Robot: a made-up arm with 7 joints. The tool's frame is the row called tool.
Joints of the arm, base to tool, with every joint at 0 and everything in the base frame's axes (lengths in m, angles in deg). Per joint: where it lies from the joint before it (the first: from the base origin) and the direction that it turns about. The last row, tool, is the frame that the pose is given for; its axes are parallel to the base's.
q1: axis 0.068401 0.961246 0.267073 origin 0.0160 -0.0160 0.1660
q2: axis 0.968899 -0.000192 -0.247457 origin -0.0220 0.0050 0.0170
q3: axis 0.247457 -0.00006 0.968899 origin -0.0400 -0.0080 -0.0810
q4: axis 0.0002 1 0.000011 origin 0.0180 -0.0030 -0.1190
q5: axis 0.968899 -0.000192 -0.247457 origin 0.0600 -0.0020 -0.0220
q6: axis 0.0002 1 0.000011 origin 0.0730 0.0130 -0.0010
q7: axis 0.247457 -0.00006 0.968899 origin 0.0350 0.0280 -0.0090
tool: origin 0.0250 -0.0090 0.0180
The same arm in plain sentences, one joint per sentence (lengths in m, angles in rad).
The arm has seven revolute joints in a row. What follows holds with every joint at zero, and every direction is one of the base frame's. Joint 1 is mounted 0.016 m along +x and 0.016 m along -y and 0.166 m along +z from the base frame's origin and rotates about the direction (0.068403, 0.961235, 0.26711). Joint 2 is mounted 0.022 m along -x and 0.005 m along +y and 0.017 m along +z from joint 1 and rotates about the direction (0.968889, -0.0002, -0.247497). Joint 3 is mounted 0.04 m along -x and 0.008 m along -y and 0.081 m along -z from joint 2 and rotates about the direction (0.247497, -0.0001, 0.968889). Joint 4 is mounted 0.018 m along +x and 0.003 m along -y and 0.119 m along -z from joint 3 and rotates about the direction (0.0002, 1, 0). Joint 5 is mounted 0.06 m along +x and 0.002 m along -y and 0.022 m along -z from joint 4 and rotates about the direction (0.968889, -0.0002, -0.247497). Joint 6 is mounted 0.073 m along +x and 0.013 m along +y and 0.001 m along -z from joint 5 and rotates about the direction (0.0002, 1, 0). Joint 7 is mounted 0.035 m along +x and 0.028 m along +y and 0.009 m along -z from joint 6 and rotates about the direction (0.247497, -0.0001, 0.968889). The tool frame, which is the frame that the pose is given for, is mounted 0.025 m along +x and 0.009 m along -y and 0.018 m along +z from joint 7; its axes are parallel to the base frame's.
